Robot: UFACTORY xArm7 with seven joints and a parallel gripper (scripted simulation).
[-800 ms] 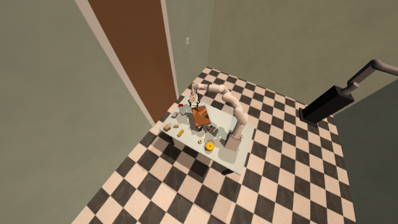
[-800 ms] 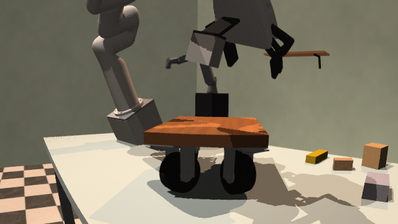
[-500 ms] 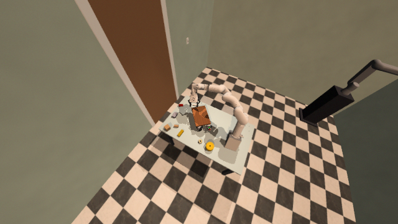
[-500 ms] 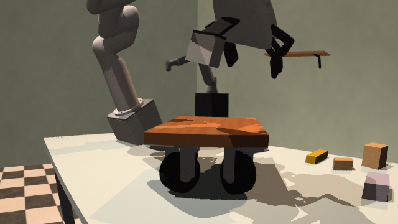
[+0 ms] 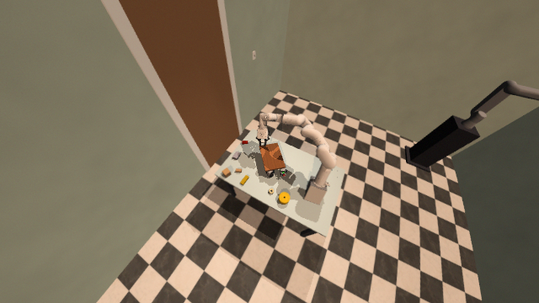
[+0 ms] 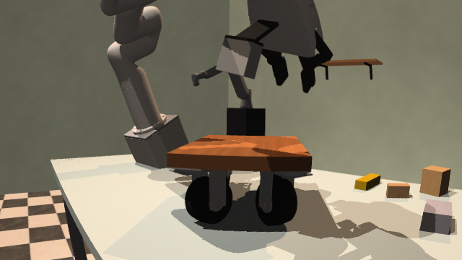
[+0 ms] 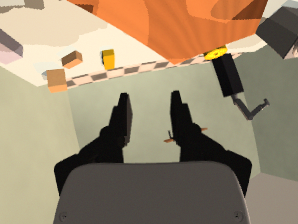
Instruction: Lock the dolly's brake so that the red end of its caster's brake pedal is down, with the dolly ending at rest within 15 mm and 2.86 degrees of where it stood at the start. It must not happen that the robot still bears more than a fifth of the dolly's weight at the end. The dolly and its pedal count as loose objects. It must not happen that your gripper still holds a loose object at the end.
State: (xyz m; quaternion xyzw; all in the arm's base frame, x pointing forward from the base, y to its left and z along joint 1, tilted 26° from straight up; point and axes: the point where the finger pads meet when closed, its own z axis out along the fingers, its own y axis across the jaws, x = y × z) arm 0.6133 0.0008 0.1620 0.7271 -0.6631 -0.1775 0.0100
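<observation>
The brake pedal lies 29 cm behind my hand, 12 cm to the left of it and 16 cm below it. Also, from my hand: red block: 27 cm ahead, 8 cm to the right, 23 cm below; then lilac block: 25 cm ahead, 12 cm to the left, 22 cm below; then cube: 22 cm ahead, 35 cm to the left, 21 cm below.
</observation>
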